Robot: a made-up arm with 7 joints. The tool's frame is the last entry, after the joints.
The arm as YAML. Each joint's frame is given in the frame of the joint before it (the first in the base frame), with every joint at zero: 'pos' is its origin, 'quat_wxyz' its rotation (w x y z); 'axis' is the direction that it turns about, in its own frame. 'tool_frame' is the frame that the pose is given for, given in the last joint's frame.
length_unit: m
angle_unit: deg
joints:
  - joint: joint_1
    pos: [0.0, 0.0, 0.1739]
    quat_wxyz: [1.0, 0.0, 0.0, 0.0]
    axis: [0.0, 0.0, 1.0]
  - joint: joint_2
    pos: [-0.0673, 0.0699, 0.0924]
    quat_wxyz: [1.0, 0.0, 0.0, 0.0]
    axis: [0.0, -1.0, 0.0]
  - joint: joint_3
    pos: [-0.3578, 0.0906, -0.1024]
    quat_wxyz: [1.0, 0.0, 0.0, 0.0]
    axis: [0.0, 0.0, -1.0]
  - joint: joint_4
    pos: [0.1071, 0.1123, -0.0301]
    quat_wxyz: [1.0, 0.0, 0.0, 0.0]
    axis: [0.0, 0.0, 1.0]
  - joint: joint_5
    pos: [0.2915, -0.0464, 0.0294]
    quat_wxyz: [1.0, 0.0, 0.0, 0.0]
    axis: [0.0, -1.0, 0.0]
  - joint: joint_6
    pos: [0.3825, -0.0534, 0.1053]
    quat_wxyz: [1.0, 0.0, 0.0, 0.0]
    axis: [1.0, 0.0, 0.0]
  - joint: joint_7
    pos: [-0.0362, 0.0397, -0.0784]
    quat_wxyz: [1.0, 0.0, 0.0, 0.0]
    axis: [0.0, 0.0, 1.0]
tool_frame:
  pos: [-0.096, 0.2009, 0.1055]
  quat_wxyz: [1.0, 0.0, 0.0, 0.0]
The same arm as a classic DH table. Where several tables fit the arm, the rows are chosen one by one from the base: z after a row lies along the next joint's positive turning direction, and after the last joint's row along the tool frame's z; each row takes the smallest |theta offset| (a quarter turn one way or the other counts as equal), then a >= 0, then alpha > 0; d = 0 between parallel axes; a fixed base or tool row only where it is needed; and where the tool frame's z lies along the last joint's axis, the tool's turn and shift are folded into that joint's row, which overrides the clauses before.
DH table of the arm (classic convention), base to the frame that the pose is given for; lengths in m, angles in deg. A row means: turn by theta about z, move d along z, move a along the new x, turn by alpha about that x. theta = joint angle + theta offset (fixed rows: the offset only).
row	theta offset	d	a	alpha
joint_1	0	0.2663	-0.0673	90
joint_2	0	-0.1605	-0.3578	90
joint_3	-46.36	0	0.1552	180
joint_4	-46.36	-0.1031	0.2915	90
joint_5	90	0.0998	0.1053	90
joint_6	-90	0.3463	0.0397	-90
joint_7	25.54	0	0.2227	0
tool (fixed)	-115.54	0.0271	0	0

